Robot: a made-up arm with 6 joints. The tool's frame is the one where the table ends. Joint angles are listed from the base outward.
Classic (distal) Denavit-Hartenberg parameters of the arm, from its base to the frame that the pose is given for. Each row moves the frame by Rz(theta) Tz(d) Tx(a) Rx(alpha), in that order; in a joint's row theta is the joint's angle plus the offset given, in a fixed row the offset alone. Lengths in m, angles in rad.
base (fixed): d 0, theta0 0.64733, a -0.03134, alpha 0
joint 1: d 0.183, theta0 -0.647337, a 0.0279, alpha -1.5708
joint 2: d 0, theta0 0.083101, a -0.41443, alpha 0
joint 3: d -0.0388, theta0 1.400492, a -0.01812, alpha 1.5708
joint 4: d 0.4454, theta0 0, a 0.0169, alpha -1.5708
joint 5: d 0.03, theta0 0, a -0.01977, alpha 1.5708
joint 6: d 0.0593, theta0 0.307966, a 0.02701, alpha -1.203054
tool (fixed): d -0.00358, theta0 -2.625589, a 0, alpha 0
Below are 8 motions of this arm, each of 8 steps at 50 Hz.
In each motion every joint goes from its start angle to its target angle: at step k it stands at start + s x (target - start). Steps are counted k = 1, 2, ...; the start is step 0. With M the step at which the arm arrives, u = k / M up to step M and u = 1 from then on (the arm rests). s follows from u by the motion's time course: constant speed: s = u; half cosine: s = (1 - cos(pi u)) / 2; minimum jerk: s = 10 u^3 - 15 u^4 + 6 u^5.
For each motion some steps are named. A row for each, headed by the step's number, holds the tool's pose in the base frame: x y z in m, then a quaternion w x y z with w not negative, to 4 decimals.
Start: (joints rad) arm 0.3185 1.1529 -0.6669 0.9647 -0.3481 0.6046
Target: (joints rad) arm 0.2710 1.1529 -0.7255 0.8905 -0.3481 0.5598
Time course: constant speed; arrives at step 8
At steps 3, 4, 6, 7, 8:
3: 0.3401 0.0814 0.4458 0.8400 -0.0530 0.2699 -0.4677
4: 0.3413 0.0798 0.4490 0.8406 -0.0554 0.2632 -0.4702
6: 0.3438 0.0767 0.4554 0.8415 -0.0603 0.2497 -0.4753
7: 0.3449 0.0751 0.4585 0.8418 -0.0628 0.2430 -0.4779
8: 0.3461 0.0734 0.4617 0.8420 -0.0653 0.2362 -0.4806

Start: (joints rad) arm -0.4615 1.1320 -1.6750 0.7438 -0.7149 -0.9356
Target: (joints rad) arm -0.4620 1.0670 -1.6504 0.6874 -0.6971 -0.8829
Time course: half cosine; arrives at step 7
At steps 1, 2, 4, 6, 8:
1: 0.1814 -0.1712 0.8935 0.0851 -0.3262 -0.2332 -0.9121
2: 0.1770 -0.1686 0.8944 0.0847 -0.3243 -0.2372 -0.9118
4: 0.1635 -0.1604 0.8967 0.0833 -0.3188 -0.2495 -0.9106
6: 0.1527 -0.1539 0.8982 0.0822 -0.3144 -0.2592 -0.9095
8: 0.1511 -0.1530 0.8984 0.0820 -0.3138 -0.2606 -0.9093

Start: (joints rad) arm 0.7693 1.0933 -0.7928 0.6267 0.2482 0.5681
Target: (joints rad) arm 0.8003 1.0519 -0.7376 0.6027 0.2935 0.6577
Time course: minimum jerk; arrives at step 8
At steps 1, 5, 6, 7, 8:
1: 0.2226 0.2474 0.4800 0.9231 -0.3229 0.2006 -0.0584
5: 0.2070 0.2450 0.4696 0.9166 -0.3266 0.2270 -0.0402
6: 0.2033 0.2443 0.4670 0.9148 -0.3276 0.2334 -0.0360
7: 0.2014 0.2440 0.4657 0.9139 -0.3282 0.2367 -0.0339
8: 0.2011 0.2439 0.4655 0.9137 -0.3283 0.2373 -0.0335

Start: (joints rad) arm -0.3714 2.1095 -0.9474 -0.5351 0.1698 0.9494
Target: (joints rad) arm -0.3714 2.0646 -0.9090 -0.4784 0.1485 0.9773
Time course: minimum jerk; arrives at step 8
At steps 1, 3, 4, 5, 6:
1: 0.4278 -0.1965 0.0646 0.5609 -0.5872 0.4948 -0.3093
3: 0.4259 -0.1948 0.0681 0.5633 -0.5786 0.4984 -0.3155
4: 0.4244 -0.1933 0.0712 0.5652 -0.5710 0.5015 -0.3209
5: 0.4227 -0.1918 0.0743 0.5671 -0.5633 0.5046 -0.3262
6: 0.4215 -0.1907 0.0766 0.5686 -0.5575 0.5069 -0.3303

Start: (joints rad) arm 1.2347 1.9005 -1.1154 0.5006 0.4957 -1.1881
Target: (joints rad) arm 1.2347 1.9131 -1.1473 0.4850 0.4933 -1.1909
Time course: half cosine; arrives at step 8
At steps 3, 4, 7, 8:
3: 0.1762 0.5157 0.2331 0.4203 -0.5796 -0.5652 0.4098
4: 0.1770 0.5177 0.2341 0.4196 -0.5792 -0.5673 0.4083
7: 0.1790 0.5224 0.2364 0.4180 -0.5780 -0.5723 0.4045
8: 0.1791 0.5228 0.2365 0.4179 -0.5779 -0.5727 0.4042

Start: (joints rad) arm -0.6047 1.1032 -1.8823 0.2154 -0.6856 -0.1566
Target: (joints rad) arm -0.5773 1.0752 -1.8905 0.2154 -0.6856 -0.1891
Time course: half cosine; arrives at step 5
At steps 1, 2, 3, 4, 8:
1: 0.1013 -0.1200 0.9698 0.0934 -0.1924 -0.4702 -0.8563
2: 0.0966 -0.1158 0.9713 0.0909 -0.1902 -0.4723 -0.8559
3: 0.0908 -0.1107 0.9730 0.0878 -0.1873 -0.4749 -0.8554
4: 0.0860 -0.1066 0.9744 0.0853 -0.1850 -0.4770 -0.8550
8: 0.0841 -0.1050 0.9749 0.0844 -0.1840 -0.4777 -0.8548

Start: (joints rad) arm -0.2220 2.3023 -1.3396 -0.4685 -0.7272 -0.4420
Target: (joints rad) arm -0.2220 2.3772 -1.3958 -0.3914 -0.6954 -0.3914
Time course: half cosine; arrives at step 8
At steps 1, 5, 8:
1: 0.6196 -0.1753 0.1021 0.4257 -0.7867 -0.3265 -0.3053
5: 0.6290 -0.1773 0.0823 0.4469 -0.7849 -0.2906 -0.3157
8: 0.6331 -0.1782 0.0728 0.4566 -0.7836 -0.2734 -0.3206

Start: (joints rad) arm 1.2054 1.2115 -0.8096 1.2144 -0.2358 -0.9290
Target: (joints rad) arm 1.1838 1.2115 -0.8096 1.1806 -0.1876 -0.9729
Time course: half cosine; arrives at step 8
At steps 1, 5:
1: 0.1477 0.3440 0.4527 0.8278 -0.4765 -0.2885 -0.0663
5: 0.1517 0.3419 0.4515 0.8169 -0.4840 -0.3084 -0.0579

